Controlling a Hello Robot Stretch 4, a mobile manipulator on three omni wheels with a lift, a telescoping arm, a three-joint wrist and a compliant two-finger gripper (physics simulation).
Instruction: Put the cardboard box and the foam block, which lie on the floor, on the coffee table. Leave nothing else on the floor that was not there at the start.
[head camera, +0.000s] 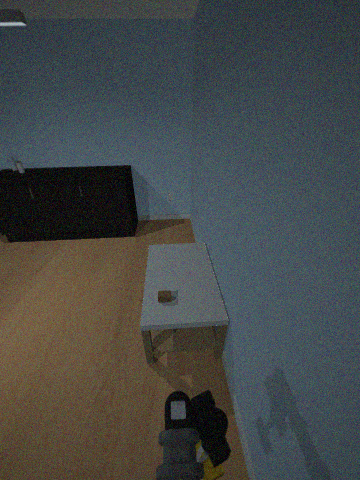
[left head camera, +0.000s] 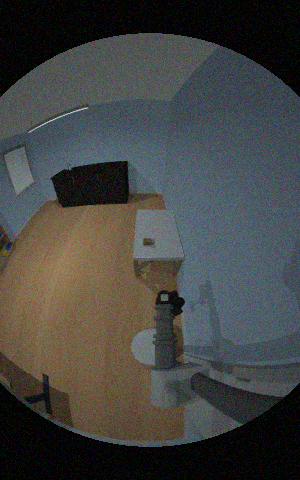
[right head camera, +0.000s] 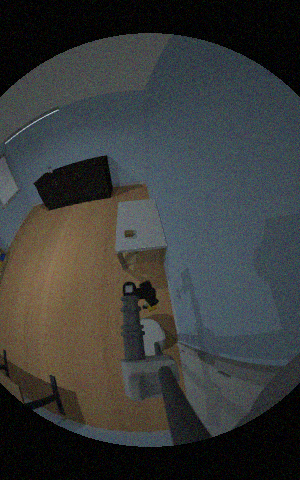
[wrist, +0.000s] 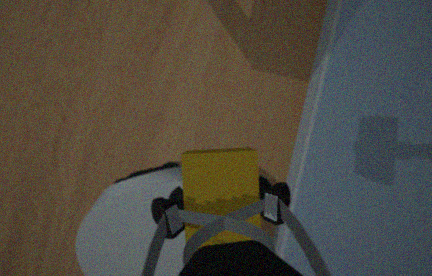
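Observation:
The foam block, a yellow block (wrist: 220, 175) (head camera: 213, 471) (right head camera: 151, 307), is between the two fingertips of my gripper (wrist: 220, 197), which is shut on it. The block is held above the floor, beside my base. The cardboard box, small and brown (head camera: 164, 296) (left head camera: 148, 242) (right head camera: 129, 233), sits on the white top of the coffee table (head camera: 180, 265) (left head camera: 155, 222) (right head camera: 137, 212), towards its near left part. The table stands ahead of my gripper, along the right wall. In the head camera view, the wrist hides much of the block and the fingertips.
A black cabinet (head camera: 70, 205) (left head camera: 95, 185) (right head camera: 75, 182) stands at the back wall. The blue wall (head camera: 280, 225) (wrist: 390, 210) runs close on the right. My round white base (wrist: 130, 225) (left head camera: 144, 346) (right head camera: 154, 336) is beside the gripper. Dark-legged furniture (left head camera: 46, 395) (right head camera: 57, 395) stands at the lower left.

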